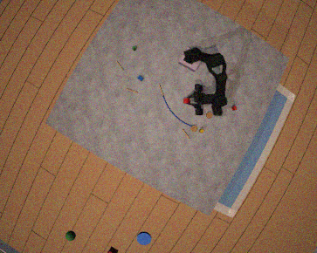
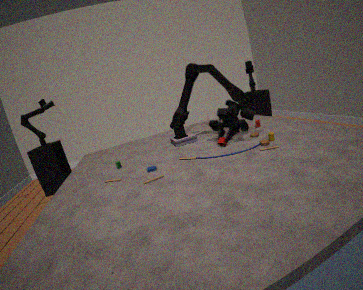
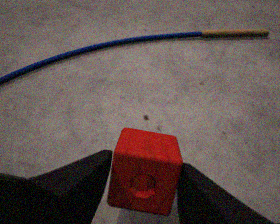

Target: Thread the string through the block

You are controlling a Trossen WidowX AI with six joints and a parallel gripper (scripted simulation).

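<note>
Now: the red wooden block 1 cm to the left of my gripper tip and 1 cm below it. Also, from my gripper tip: round button: 13 cm ahead, 12 cm to the left, 2 cm below; then yellow piece: 17 cm to the left, 13 cm ahead, 1 cm below; then thin stick: 17 cm to the right, 2 cm below, 2 cm ahead.
</note>
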